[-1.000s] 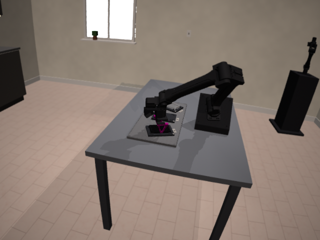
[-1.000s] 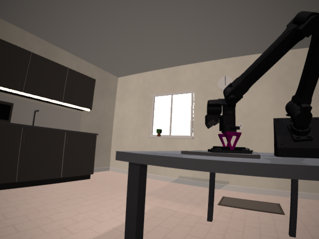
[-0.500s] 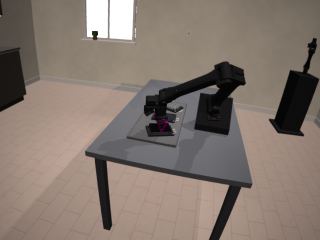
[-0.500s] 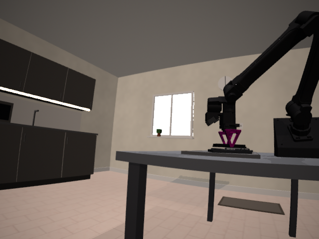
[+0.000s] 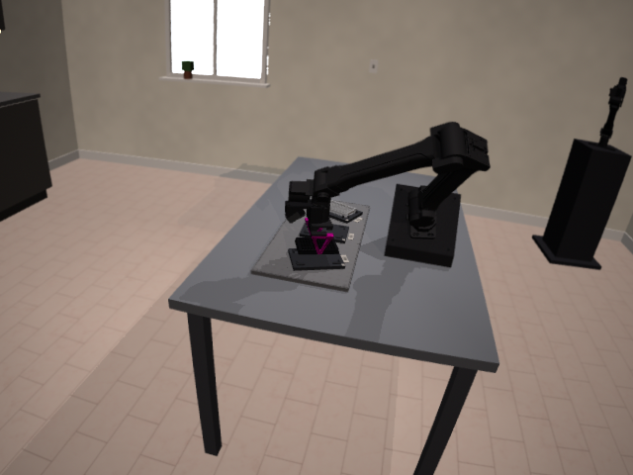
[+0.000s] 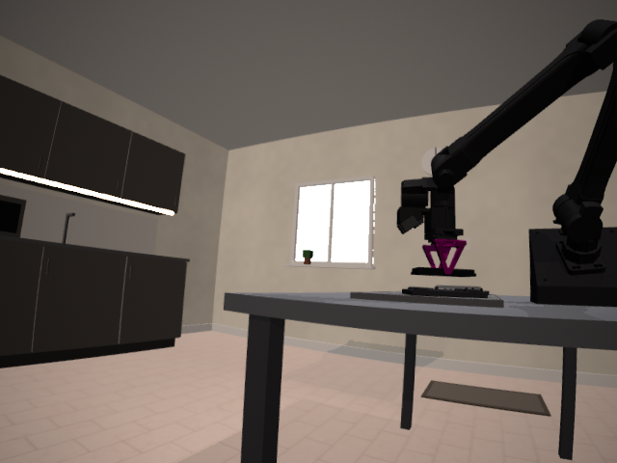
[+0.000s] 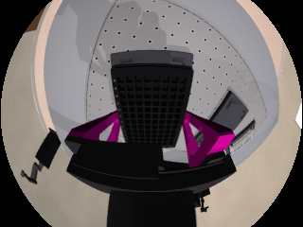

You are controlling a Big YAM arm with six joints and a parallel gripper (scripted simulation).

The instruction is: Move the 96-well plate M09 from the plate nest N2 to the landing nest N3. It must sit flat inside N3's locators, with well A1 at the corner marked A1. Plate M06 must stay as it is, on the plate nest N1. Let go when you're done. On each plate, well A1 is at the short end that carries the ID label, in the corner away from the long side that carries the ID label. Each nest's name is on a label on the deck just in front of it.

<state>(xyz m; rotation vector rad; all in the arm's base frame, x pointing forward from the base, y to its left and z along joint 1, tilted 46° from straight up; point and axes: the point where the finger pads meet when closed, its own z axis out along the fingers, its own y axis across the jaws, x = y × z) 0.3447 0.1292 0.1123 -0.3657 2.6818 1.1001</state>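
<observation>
Right now my hand is 1 cm past the dark nest, 20 cm to the left of it and 5 cm above it. The rest, counted from my hand: clear plate (4 cm behind, 40 cm to the right, 4 cm below); black 96-well plate (right at my hand).
</observation>
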